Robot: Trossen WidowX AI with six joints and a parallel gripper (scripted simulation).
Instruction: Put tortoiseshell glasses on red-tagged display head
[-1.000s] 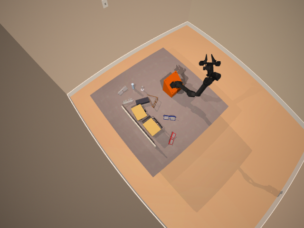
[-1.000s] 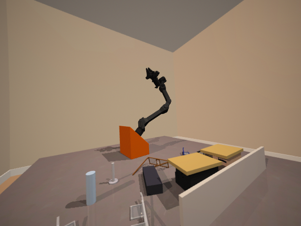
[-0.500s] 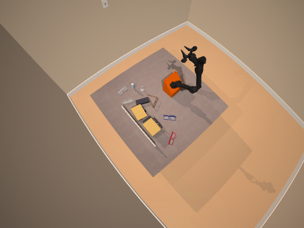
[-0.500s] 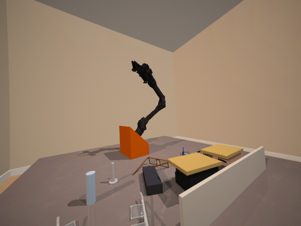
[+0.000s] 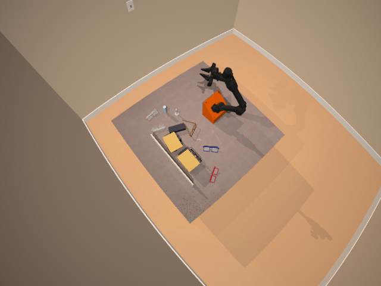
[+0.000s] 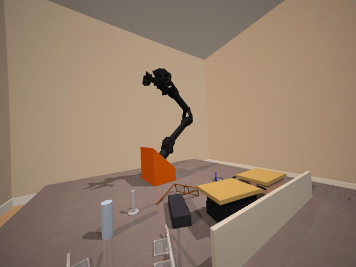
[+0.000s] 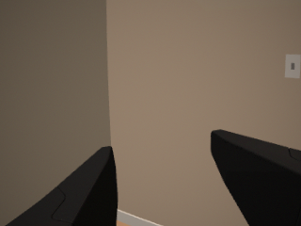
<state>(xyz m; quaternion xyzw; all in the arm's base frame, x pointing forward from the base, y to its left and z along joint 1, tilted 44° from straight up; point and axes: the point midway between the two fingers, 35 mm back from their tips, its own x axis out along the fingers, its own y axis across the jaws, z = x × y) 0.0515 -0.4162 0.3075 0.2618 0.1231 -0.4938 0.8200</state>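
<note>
The peg stand is 120 mm ahead of my gripper tip, 170 mm to the right of it and 630 mm below it. Also, from my gripper tip: black box 250 mm ahead, 50 mm to the right, 640 mm below; long low panel 520 mm ahead, 140 mm to the left, 600 mm below.
</note>
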